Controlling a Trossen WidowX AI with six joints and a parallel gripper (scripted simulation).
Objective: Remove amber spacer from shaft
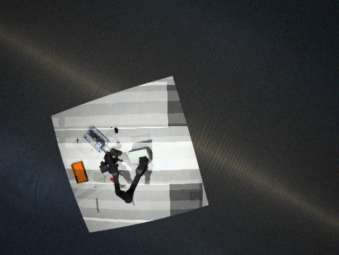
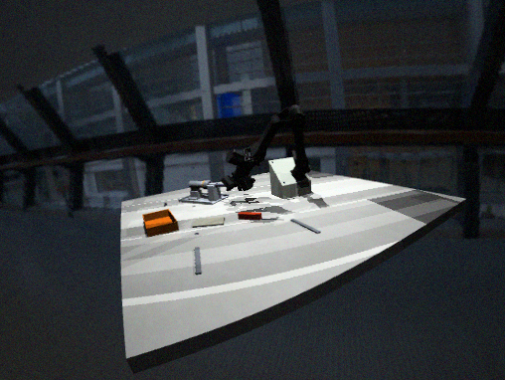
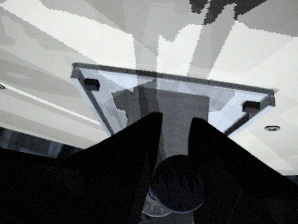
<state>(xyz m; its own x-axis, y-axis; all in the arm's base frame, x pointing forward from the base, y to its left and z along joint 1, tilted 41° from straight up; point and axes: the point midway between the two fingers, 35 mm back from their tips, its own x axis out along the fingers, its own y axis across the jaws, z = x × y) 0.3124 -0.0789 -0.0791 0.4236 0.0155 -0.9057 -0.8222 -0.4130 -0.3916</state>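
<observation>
My gripper tip is 5 cm to the left of the thin shaft, 4 cm short of it and 3 cm below it. From my gripper tip the other things lie so: cream card: 23 cm to the left, 17 cm ahead, 5 cm below; dark object: 17 cm to the right, 13 cm behind, 3 cm below; spacer: 12 cm to the right, 8 cm ahead, 2 cm above.
</observation>
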